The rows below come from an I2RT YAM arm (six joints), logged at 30 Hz.
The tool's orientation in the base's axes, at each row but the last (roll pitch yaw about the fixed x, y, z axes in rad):
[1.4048, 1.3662, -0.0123]
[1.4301, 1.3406, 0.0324]
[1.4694, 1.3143, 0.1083]
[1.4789, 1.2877, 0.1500]
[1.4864, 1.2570, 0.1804]
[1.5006, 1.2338, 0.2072]
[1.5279, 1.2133, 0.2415]
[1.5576, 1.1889, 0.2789]
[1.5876, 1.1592, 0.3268]
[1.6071, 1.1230, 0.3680]
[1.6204, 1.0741, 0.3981]
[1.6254, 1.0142, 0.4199]
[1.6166, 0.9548, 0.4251]
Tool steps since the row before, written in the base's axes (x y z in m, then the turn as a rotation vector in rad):
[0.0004, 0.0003, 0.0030, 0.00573, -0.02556, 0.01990]
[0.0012, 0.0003, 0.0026, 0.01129, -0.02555, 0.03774]
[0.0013, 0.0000, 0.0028, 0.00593, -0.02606, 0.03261]
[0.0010, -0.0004, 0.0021, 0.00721, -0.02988, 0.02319]
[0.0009, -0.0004, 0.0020, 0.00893, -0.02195, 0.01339]
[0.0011, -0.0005, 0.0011, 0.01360, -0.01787, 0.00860]
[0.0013, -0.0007, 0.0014, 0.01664, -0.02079, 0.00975]
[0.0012, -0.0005, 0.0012, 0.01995, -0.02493, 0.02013]
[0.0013, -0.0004, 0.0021, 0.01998, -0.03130, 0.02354]
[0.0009, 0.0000, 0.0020, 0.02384, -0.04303, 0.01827]
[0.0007, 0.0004, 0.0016, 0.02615, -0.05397, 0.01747]
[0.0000, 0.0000, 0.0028, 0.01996, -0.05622, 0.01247]
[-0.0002, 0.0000, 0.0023, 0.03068, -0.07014, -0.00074]
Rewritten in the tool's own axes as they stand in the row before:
[-0.0029, 0.0010, -0.0001, -0.01826, 0.00561, 0.02678]
[-0.0023, 0.0018, 0.0000, -0.03436, 0.01497, 0.02828]
[-0.0024, 0.0019, 0.0003, -0.03076, 0.00851, 0.02755]
[-0.0018, 0.0014, 0.0007, -0.02152, 0.00619, 0.03132]
[-0.0017, 0.0013, 0.0007, -0.01124, 0.00676, 0.02385]
[-0.0007, 0.0012, 0.0008, -0.00493, 0.01048, 0.02107]
[-0.0009, 0.0015, 0.0011, -0.00522, 0.01284, 0.02474]
[-0.0007, 0.0014, 0.0008, -0.01409, 0.01854, 0.02971]
[-0.0015, 0.0019, 0.0008, -0.01802, 0.01815, 0.03576]
[-0.0014, 0.0016, 0.0003, -0.01354, 0.01577, 0.04819]
[-0.0010, 0.0015, -0.0002, -0.01384, 0.01408, 0.05926]
[-0.0024, 0.0015, -0.0001, -0.01307, 0.00585, 0.05924]
[-0.0020, 0.0012, -0.0001, 0.00004, 0.00228, 0.07653]

